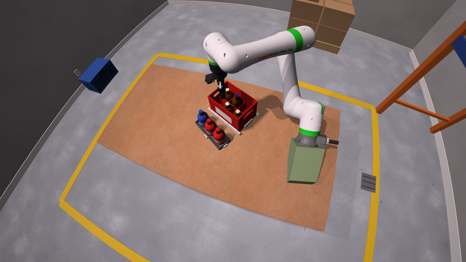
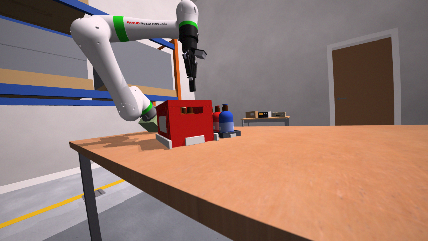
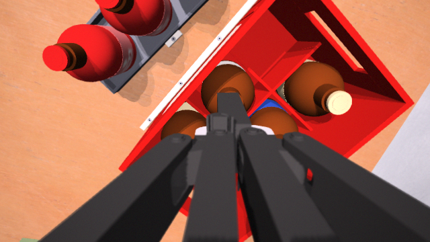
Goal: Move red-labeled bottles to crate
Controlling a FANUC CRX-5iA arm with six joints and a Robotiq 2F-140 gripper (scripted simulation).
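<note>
The blue-labeled bottle lies 130 mm ahead of my hand, 90 mm to the left of it and 180 mm below it. From my hand the other things lie so: grey tray: 60 mm ahead, 130 mm to the left, 250 mm below; red crate: 40 mm behind, 50 mm to the right, 180 mm below.
</note>
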